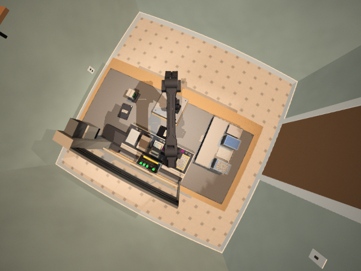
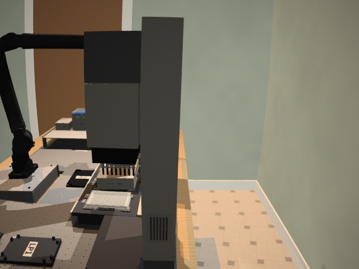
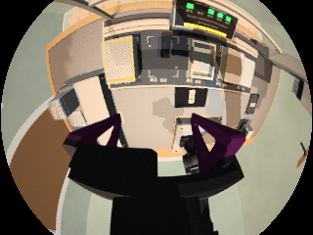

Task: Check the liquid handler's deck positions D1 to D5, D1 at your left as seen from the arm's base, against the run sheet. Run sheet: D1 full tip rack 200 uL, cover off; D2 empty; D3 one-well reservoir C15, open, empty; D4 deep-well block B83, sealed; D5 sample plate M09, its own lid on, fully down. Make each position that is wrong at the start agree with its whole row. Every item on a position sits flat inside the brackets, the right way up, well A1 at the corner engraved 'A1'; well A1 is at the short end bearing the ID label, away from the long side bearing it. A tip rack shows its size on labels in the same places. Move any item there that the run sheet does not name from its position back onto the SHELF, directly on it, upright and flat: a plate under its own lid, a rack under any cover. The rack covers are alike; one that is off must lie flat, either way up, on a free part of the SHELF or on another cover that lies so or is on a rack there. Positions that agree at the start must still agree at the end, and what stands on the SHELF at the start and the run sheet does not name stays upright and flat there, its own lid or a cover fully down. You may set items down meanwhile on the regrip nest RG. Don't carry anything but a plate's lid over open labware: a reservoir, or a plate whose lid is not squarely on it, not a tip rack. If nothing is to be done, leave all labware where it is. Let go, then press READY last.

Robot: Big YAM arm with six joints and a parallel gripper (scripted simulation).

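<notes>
Right now the pale block is 280 mm to the right of my hand, 210 mm below it and 70 mm ahead of it. Round my hand: yellow-framed tip rack (190 mm below, 90 mm to the left, 70 mm ahead); cream reservoir (230 mm below, 150 mm to the right, 60 mm ahead); regrip nest (280 mm below, 140 mm to the right, 100 mm behind).
</notes>
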